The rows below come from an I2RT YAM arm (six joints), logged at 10 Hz.
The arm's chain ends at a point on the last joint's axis. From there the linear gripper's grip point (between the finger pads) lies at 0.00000 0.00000 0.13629 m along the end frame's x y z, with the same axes.
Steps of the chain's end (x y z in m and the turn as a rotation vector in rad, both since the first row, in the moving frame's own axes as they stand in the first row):
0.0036 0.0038 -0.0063 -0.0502 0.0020 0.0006
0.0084 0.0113 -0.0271 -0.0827 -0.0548 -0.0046
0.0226 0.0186 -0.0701 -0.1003 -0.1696 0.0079
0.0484 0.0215 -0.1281 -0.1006 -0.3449 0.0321
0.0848 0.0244 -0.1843 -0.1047 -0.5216 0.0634
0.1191 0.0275 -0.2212 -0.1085 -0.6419 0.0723
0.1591 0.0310 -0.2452 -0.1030 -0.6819 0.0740
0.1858 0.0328 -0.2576 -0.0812 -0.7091 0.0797
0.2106 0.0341 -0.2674 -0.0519 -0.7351 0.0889
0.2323 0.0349 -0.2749 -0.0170 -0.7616 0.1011
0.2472 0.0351 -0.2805 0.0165 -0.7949 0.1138
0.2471 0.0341 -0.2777 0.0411 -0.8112 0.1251
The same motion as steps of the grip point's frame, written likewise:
0.0039 0.0106 -0.0065 -0.0502 0.0020 0.0006
0.0010 0.0226 -0.0278 -0.0827 -0.0548 -0.0046
-0.0004 0.0321 -0.0727 -0.1003 -0.1696 0.0079
0.0022 0.0342 -0.1368 -0.1006 -0.3449 0.0321
0.0166 0.0358 -0.2031 -0.1047 -0.5216 0.0634
0.0372 0.0382 -0.2491 -0.1085 -0.6419 0.0723
0.0729 0.0406 -0.2763 -0.1030 -0.6819 0.0740
0.0968 0.0393 -0.2908 -0.0812 -0.7091 0.0797
0.1191 0.0363 -0.3027 -0.0519 -0.7351 0.0889
0.1383 0.0320 -0.3125 -0.0170 -0.7616 0.1011
0.1503 0.0272 -0.3213 0.0165 -0.7949 0.1138
0.1489 0.0226 -0.3202 0.0411 -0.8112 0.1251

